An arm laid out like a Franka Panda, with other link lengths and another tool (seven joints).
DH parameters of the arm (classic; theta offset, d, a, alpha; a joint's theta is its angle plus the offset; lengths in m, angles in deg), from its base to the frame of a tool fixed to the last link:
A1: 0 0.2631 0 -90
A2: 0 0 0 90
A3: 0 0.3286 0.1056 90
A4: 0 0 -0.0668 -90
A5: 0 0.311 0 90
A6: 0 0 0.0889 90
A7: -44 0.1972 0.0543 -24.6
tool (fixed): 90 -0.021 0 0
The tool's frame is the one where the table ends.
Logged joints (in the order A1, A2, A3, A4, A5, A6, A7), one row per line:
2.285 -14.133 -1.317 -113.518 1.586 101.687 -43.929
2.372 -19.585 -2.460 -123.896 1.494 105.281 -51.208
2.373 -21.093 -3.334 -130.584 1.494 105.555 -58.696
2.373 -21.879 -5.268 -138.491 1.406 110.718 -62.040
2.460 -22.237 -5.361 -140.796 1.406 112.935 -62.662
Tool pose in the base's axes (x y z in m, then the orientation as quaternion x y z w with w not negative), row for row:
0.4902 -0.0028 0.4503 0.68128 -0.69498 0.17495 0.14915
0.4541 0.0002 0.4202 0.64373 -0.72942 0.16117 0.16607
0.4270 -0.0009 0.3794 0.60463 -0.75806 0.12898 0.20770
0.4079 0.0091 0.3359 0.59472 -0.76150 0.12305 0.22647
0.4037 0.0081 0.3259 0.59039 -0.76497 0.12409 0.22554
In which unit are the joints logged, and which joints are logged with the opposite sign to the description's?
The joints are logged in degrees. Opposite sign: A1, A3, A5, A7.
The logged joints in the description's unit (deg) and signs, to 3 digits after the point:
-2.285 -14.133 1.317 -113.518 -1.586 101.687 43.929
-2.372 -19.585 2.460 -123.896 -1.494 105.281 51.208
-2.373 -21.093 3.334 -130.584 -1.494 105.555 58.696
-2.373 -21.879 5.268 -138.491 -1.406 110.718 62.040
-2.460 -22.237 5.361 -140.796 -1.406 112.935 62.662

